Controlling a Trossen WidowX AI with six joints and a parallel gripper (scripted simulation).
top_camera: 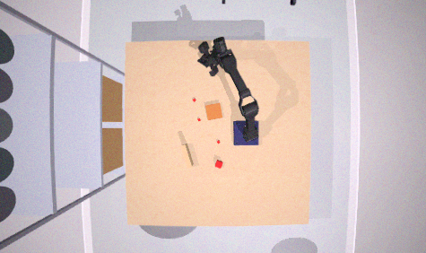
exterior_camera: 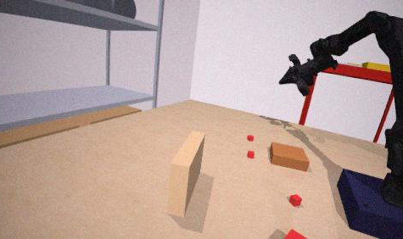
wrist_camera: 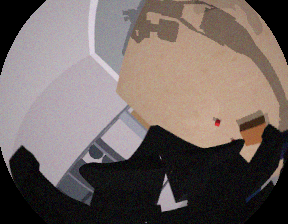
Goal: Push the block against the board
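Now: gripper tip 580 mm to the right of the board, 150 mm above it and 10 mm past it. Also, from my gripper tip: orange square block 260 mm to the left, 190 mm below, 140 mm behind; red cube 610 mm to the left, 220 mm behind, 180 mm below.
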